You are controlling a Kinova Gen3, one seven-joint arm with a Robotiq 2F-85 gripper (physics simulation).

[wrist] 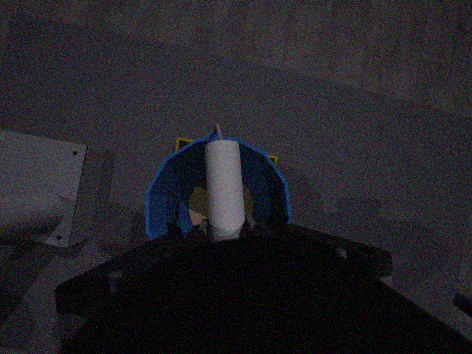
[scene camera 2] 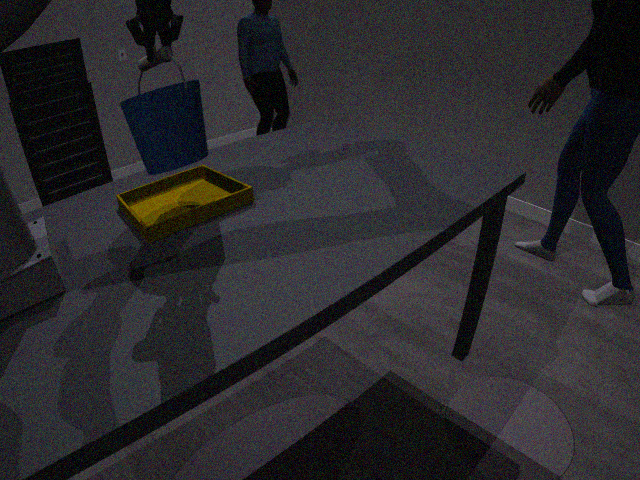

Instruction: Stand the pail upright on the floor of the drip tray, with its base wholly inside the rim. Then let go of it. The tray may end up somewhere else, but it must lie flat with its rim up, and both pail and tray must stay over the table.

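Places are measured from the arm's base along level axes (x ahead, y left, z up), in metres.
Where they show: gripper, fingertip midpoint: [wrist: 227, 227] [scene camera 2: 160, 63]; arm's base, link origin: [wrist: 44, 210] [scene camera 2: 15, 256].
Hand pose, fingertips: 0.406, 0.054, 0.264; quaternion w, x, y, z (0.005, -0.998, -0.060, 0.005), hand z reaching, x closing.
Note:
Each offset is from my fingertips to the centre of the thing, as dx, dy, dz. Level surfaces: height alone.
The blue pail [scene camera 2: 166, 126] [wrist: 167, 192] hangs roughly upright by its wire handle, with its base above the table. My gripper [scene camera 2: 156, 55] [wrist: 227, 227] is shut on the handle's white grip {-0.002, +0.022, +0.011} [wrist: 224, 185], above the pail's open top. The yellow drip tray {-0.012, -0.009, -0.316} [scene camera 2: 201, 215] [wrist: 182, 141] lies flat on the table, rim up. In the scene view the pail's base shows just above the tray's far rim, with no contact visible. In the wrist view the pail hides most of the tray; two corners show past its upper left and upper right edge.
The grey table {dz -0.332} [scene camera 2: 310, 258] has a dark front edge [scene camera 2: 320, 317]. The robot's base plate [wrist: 45, 175] stands left of the pail in the wrist view. A person in a blue top [scene camera 2: 261, 49] and another person in blue trousers [scene camera 2: 594, 144] stand beyond the table. A dark slatted panel [scene camera 2: 56, 118] stands behind.

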